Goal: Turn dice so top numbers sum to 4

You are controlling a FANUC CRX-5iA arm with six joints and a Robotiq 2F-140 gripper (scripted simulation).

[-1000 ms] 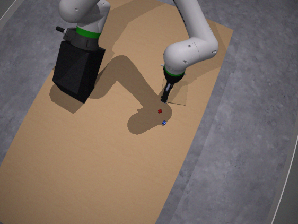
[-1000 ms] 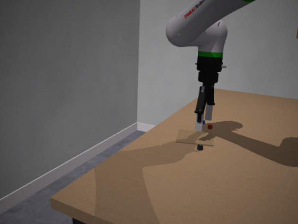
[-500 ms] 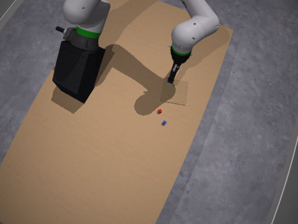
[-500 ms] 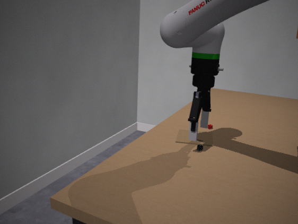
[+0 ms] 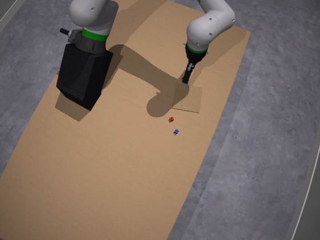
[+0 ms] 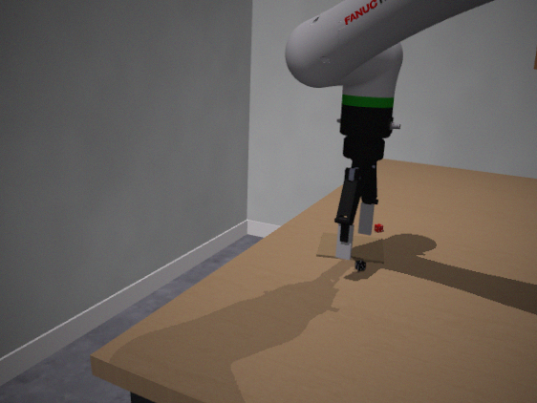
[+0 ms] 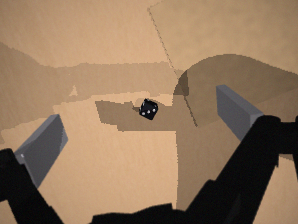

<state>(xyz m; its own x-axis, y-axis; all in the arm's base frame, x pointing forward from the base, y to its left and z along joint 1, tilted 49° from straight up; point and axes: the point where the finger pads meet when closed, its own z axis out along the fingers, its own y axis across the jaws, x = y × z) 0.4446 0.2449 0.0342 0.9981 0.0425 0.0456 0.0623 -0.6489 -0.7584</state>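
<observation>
Right now my hand is 50 mm above the black die, 10 mm to the left of it and 10 mm past it. Round my hand: red die (250 mm to the right, 50 mm below, 20 mm ahead); blue die (290 mm to the right, 70 mm ahead, 50 mm below); tan mat (110 mm to the right, 60 mm below, 40 mm ahead).
</observation>
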